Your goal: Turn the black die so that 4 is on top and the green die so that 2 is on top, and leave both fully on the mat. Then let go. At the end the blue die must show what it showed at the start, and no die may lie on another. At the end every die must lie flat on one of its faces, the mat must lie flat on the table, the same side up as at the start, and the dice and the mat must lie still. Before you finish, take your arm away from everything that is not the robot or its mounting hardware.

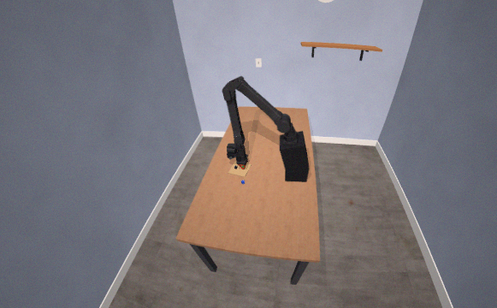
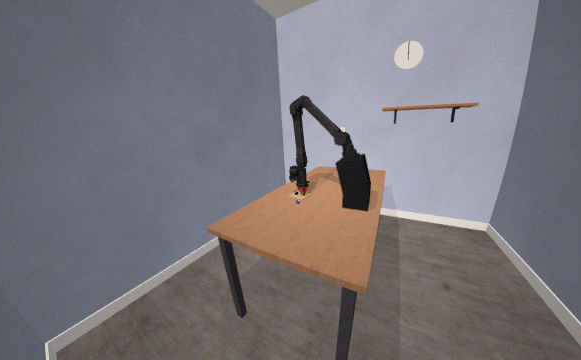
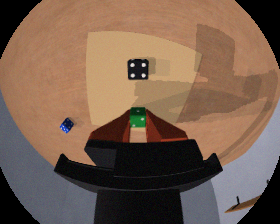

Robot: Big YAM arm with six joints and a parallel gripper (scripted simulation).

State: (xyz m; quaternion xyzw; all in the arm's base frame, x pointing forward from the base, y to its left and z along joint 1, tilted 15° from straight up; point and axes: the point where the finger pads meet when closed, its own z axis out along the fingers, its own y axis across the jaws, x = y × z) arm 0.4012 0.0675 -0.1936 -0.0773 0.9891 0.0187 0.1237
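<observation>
Right now the green die is right at my hand. The rest, counted from my hand: black die: 60 mm ahead, 10 mm to the left; blue die: 130 mm to the left, 50 mm behind, 10 mm below; tan mat: 30 mm ahead, 20 mm below.
</observation>
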